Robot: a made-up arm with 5 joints. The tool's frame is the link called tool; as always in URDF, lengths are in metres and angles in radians. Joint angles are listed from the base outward.
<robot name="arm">
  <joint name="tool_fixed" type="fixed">
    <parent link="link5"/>
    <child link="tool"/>
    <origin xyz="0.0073 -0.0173 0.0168" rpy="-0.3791 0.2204 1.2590"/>
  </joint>
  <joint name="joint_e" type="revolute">
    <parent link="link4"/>
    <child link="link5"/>
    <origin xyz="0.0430 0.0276 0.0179" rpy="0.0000 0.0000 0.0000"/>
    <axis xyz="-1 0 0"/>
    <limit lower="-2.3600" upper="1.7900"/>
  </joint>
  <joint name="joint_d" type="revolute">
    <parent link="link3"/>
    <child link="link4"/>
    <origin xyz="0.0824 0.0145 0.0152" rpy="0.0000 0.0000 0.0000"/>
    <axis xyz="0 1 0"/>
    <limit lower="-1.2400" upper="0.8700"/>
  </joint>
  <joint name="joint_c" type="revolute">
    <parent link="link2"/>
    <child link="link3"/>
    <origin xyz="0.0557 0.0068 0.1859" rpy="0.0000 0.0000 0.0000"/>
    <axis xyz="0 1 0"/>
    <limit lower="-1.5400" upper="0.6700"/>
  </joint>
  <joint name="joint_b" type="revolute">
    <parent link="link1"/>
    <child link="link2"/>
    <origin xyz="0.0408 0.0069 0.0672" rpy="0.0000 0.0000 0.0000"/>
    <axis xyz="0 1 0"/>
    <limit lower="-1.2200" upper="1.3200"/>
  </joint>
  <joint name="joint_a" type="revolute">
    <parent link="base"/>
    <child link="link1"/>
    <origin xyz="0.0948 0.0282 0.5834" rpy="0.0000 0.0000 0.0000"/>
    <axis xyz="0 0 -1"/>
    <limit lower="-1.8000" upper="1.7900"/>
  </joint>
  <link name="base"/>
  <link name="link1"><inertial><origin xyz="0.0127 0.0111 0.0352"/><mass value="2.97"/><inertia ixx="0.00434" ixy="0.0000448" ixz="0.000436" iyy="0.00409" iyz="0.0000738" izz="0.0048"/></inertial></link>
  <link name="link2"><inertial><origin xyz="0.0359 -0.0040 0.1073"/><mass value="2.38"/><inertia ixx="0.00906" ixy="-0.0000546" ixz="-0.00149" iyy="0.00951" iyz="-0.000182" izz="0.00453"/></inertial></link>
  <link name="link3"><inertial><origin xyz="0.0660 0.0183 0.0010"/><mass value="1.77"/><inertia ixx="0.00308" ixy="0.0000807" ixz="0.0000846" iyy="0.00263" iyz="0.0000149" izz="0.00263"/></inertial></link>
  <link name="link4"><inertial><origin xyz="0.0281 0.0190 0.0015"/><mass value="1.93"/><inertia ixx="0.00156" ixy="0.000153" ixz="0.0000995" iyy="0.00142" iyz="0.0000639" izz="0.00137"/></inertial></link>
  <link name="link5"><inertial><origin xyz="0.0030 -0.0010 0.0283"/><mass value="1.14"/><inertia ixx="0.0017" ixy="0" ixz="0" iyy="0.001" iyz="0" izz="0.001"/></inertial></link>
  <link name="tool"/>
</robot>
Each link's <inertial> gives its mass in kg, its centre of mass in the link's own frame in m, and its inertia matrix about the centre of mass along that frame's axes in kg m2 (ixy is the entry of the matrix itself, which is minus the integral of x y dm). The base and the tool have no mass. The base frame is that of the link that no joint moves.
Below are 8 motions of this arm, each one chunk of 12 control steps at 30 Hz.
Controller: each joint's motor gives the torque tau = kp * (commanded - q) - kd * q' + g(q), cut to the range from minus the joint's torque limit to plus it. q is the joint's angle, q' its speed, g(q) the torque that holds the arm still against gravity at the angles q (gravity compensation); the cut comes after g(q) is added. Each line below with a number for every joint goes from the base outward.
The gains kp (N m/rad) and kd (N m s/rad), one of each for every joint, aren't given. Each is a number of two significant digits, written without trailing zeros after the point. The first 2 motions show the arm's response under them.
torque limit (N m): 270 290 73 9.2 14
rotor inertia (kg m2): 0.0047 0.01 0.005 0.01 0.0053
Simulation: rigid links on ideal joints. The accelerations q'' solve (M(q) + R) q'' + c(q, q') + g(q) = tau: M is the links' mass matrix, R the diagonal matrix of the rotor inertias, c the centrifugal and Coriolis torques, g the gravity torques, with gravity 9.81 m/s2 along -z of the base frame. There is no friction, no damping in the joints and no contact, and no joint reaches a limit. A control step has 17 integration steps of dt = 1/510 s. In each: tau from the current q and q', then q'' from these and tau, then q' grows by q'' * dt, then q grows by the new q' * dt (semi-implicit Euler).
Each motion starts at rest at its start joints. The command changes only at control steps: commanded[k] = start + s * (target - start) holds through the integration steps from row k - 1 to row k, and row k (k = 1, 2, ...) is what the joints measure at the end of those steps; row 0 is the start. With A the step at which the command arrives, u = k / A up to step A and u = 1 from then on. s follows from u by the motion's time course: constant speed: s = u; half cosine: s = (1 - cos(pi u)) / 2; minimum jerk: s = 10 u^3 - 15 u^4 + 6 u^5; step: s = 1 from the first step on.
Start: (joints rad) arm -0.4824 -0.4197 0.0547 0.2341 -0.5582
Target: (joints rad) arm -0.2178 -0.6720 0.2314 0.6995 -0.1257
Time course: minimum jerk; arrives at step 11
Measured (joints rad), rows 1 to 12:
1: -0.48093 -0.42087 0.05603 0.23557 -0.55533
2: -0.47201 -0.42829 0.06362 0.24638 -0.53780
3: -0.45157 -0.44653 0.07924 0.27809 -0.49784
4: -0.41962 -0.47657 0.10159 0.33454 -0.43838
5: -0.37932 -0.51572 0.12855 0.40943 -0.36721
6: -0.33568 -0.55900 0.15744 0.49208 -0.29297
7: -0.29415 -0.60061 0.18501 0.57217 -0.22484
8: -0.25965 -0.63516 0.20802 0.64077 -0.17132
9: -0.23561 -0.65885 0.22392 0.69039 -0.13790
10: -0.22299 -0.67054 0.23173 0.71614 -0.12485
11: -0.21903 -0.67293 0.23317 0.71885 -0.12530
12: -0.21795 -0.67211 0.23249 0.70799 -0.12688
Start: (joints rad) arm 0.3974 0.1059 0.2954 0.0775 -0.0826
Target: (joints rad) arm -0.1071 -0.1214 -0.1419 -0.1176 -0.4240
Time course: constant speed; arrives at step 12
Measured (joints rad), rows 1 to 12:
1: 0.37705 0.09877 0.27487 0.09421 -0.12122
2: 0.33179 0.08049 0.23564 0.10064 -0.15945
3: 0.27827 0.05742 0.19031 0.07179 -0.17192
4: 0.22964 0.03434 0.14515 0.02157 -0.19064
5: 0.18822 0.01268 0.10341 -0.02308 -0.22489
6: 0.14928 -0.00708 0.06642 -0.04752 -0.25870
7: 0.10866 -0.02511 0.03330 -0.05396 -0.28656
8: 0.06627 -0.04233 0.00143 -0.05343 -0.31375
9: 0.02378 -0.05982 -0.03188 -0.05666 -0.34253
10: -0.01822 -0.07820 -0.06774 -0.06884 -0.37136
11: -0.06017 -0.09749 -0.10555 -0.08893 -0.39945
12: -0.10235 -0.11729 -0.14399 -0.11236 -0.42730
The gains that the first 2 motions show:
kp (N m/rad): 320 490 100 15 21
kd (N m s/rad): 7 11 1.5 0.32 0.23
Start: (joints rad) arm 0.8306 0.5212 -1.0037 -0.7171 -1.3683
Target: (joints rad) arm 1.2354 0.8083 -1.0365 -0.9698 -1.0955
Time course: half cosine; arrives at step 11
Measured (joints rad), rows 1 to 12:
1: 0.83371 0.52428 -1.00718 -0.72146 -1.36240
2: 0.84771 0.53555 -1.01475 -0.73934 -1.34274
3: 0.87883 0.55773 -1.02119 -0.77200 -1.31200
4: 0.92657 0.59081 -1.02337 -0.80865 -1.27741
5: 0.98532 0.63218 -1.02130 -0.83833 -1.24170
6: 1.04837 0.67733 -1.01738 -0.85912 -1.20568
7: 1.10999 0.72123 -1.01451 -0.87682 -1.17128
8: 1.16547 0.75945 -1.01435 -0.89741 -1.14098
9: 1.21061 0.78882 -1.01683 -0.92149 -1.11720
10: 1.24156 0.80749 -1.02059 -0.94414 -1.10228
11: 1.25535 0.81469 -1.02387 -0.95847 -1.09807
12: 1.25300 0.81351 -1.02882 -0.96298 -1.09911

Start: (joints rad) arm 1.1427 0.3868 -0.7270 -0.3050 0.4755
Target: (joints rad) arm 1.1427 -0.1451 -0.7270 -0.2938 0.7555
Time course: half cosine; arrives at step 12
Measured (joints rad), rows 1 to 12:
1: 1.14304 0.38193 -0.72219 -0.30036 0.48069
2: 1.14408 0.36416 -0.71264 -0.28339 0.49772
3: 1.14546 0.32936 -0.70646 -0.25826 0.52428
4: 1.14639 0.27763 -0.70741 -0.24141 0.55495
5: 1.14625 0.21248 -0.71494 -0.24451 0.58816
6: 1.14494 0.13933 -0.72623 -0.26556 0.62311
7: 1.14296 0.06441 -0.73779 -0.29361 0.65755
8: 1.14113 -0.00606 -0.74675 -0.31781 0.68914
9: 1.13994 -0.06664 -0.75174 -0.33268 0.71608
10: 1.13936 -0.11327 -0.75302 -0.33832 0.73670
11: 1.13919 -0.14340 -0.75193 -0.33812 0.74928
12: 1.13926 -0.15569 -0.74989 -0.33605 0.75250

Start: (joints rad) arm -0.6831 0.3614 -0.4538 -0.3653 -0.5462
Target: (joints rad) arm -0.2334 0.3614 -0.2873 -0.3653 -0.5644
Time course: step
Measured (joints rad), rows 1 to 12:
1: -0.50325 0.34112 -0.33298 -0.42620 -0.47341
2: -0.23731 0.37580 -0.29280 -0.40591 -0.54139
3: -0.09951 0.39582 -0.24766 -0.28652 -0.65044
4: -0.10809 0.39515 -0.23395 -0.19555 -0.63693
5: -0.19110 0.38459 -0.25353 -0.21017 -0.56783
6: -0.26437 0.36890 -0.28089 -0.30378 -0.53234
7: -0.28470 0.35397 -0.30428 -0.40473 -0.53775
8: -0.26205 0.34663 -0.31595 -0.45974 -0.55431
9: -0.23201 0.34875 -0.31065 -0.45318 -0.56493
10: -0.21816 0.35662 -0.29481 -0.40386 -0.56953
11: -0.22102 0.36454 -0.27955 -0.34819 -0.57030
12: -0.23012 0.36860 -0.27231 -0.31640 -0.56805

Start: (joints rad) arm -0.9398 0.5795 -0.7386 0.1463 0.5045
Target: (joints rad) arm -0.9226 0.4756 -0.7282 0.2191 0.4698
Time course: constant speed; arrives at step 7
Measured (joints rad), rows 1 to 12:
1: -0.93874 0.57116 -0.72997 0.15801 0.50143
2: -0.93616 0.55720 -0.72832 0.18107 0.49554
3: -0.93277 0.54051 -0.73074 0.19555 0.48920
4: -0.92959 0.52349 -0.73345 0.19653 0.48333
5: -0.92710 0.50710 -0.73485 0.19360 0.47796
6: -0.92513 0.49153 -0.73448 0.19646 0.47309
7: -0.92321 0.47676 -0.73245 0.20745 0.46854
8: -0.92215 0.47096 -0.73792 0.21173 0.46710
9: -0.92228 0.47096 -0.73634 0.20513 0.46835
10: -0.92282 0.47343 -0.73142 0.20469 0.46970
11: -0.92303 0.47576 -0.72721 0.21460 0.47030
12: -0.92278 0.47703 -0.72502 0.22606 0.47044

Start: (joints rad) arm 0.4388 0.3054 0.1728 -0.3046 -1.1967
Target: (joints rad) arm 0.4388 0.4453 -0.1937 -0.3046 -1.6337
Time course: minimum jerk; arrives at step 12
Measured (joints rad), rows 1 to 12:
1: 0.43875 0.30597 0.17105 -0.30432 -1.19889
2: 0.43848 0.30954 0.16020 -0.30301 -1.21270
3: 0.43815 0.31806 0.13487 -0.30160 -1.24536
4: 0.43808 0.33192 0.09488 -0.30165 -1.29559
5: 0.43834 0.35022 0.04363 -0.30340 -1.35816
6: 0.43879 0.37118 -0.01343 -0.30588 -1.42693
7: 0.43921 0.39258 -0.06989 -0.30786 -1.49471
8: 0.43944 0.41219 -0.11956 -0.30858 -1.55398
9: 0.43946 0.42803 -0.15759 -0.30800 -1.59873
10: 0.43935 0.43881 -0.18141 -0.30659 -1.62575
11: 0.43919 0.44430 -0.19157 -0.30491 -1.63582
12: 0.43903 0.44579 -0.19282 -0.30334 -1.63500

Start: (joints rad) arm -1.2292 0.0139 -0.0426 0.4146 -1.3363
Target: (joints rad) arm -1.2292 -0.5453 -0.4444 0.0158 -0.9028
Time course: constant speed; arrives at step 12
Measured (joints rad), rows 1 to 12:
1: -1.22692 -0.00967 -0.04445 0.42554 -1.30862
2: -1.22586 -0.05544 -0.08155 0.42761 -1.26567
3: -1.22727 -0.11007 -0.13661 0.37628 -1.22215
4: -1.22908 -0.16429 -0.18771 0.28755 -1.17957
5: -1.22986 -0.21520 -0.22871 0.21043 -1.14096
6: -1.23002 -0.26280 -0.26105 0.17029 -1.10711
7: -1.22989 -0.30770 -0.28827 0.15797 -1.07454
8: -1.22947 -0.35127 -0.31458 0.15142 -1.04089
9: -1.22909 -0.39532 -0.34361 0.13500 -1.00581
10: -1.22904 -0.44100 -0.37676 0.10463 -0.96930
11: -1.22933 -0.48835 -0.41297 0.06424 -0.93183
12: -1.22975 -0.53653 -0.45000 0.02067 -0.89441

